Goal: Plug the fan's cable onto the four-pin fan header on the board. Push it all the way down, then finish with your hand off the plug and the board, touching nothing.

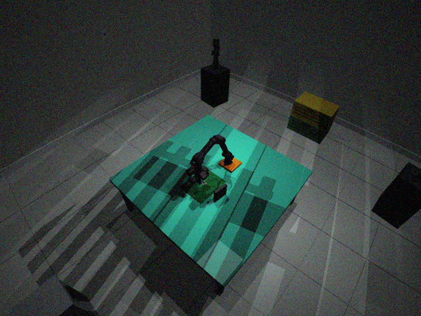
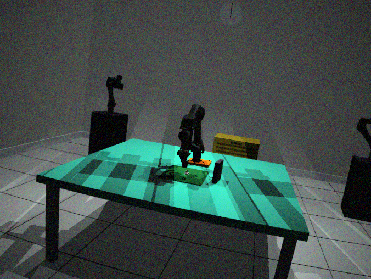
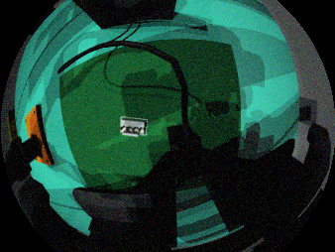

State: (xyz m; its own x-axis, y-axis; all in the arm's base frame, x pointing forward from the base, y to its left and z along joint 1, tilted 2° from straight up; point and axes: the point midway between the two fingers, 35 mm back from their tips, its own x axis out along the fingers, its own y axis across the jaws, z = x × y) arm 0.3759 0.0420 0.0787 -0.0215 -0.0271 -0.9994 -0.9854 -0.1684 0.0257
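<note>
The green board lies 8 cm below my gripper tip and 4 cm behind it. Round my gripper tip: dark fan plug (1 cm to the left, 1 cm above); then black fan (18 cm to the left, 6 cm behind, 1 cm below).
</note>
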